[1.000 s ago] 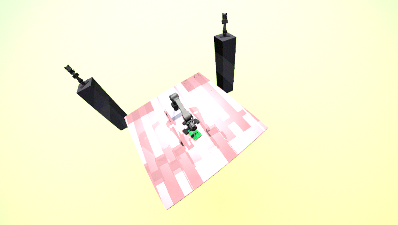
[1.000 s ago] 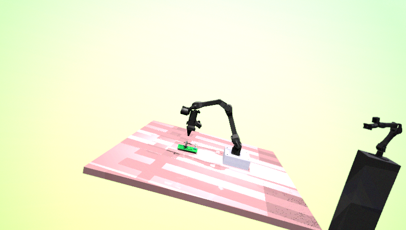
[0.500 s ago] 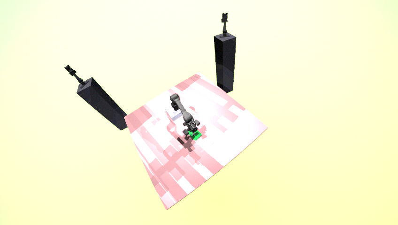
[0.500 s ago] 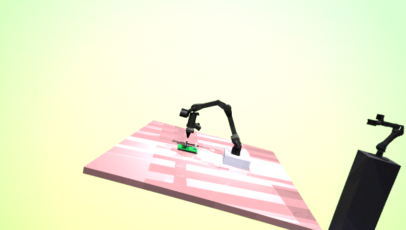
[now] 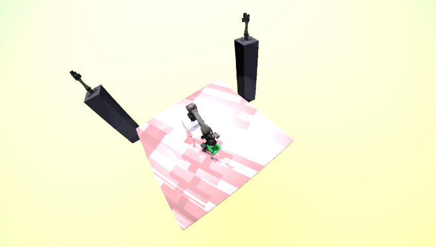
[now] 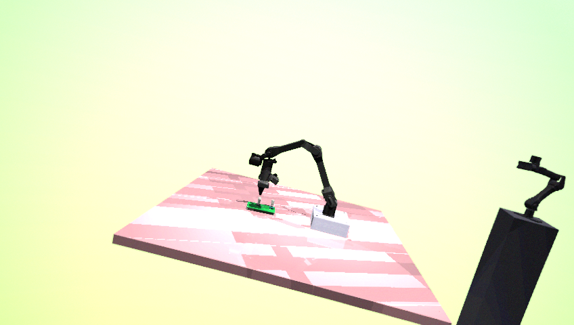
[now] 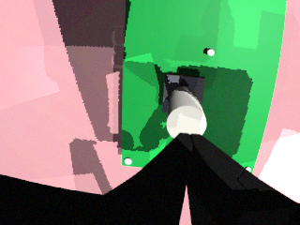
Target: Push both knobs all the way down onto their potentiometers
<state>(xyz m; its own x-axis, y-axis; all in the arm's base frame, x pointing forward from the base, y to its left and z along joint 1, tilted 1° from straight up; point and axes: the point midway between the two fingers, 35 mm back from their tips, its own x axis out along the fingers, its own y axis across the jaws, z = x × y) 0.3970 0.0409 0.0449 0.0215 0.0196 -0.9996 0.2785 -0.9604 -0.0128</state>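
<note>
Now: the knob 3 cm below my gripper tip.
</note>
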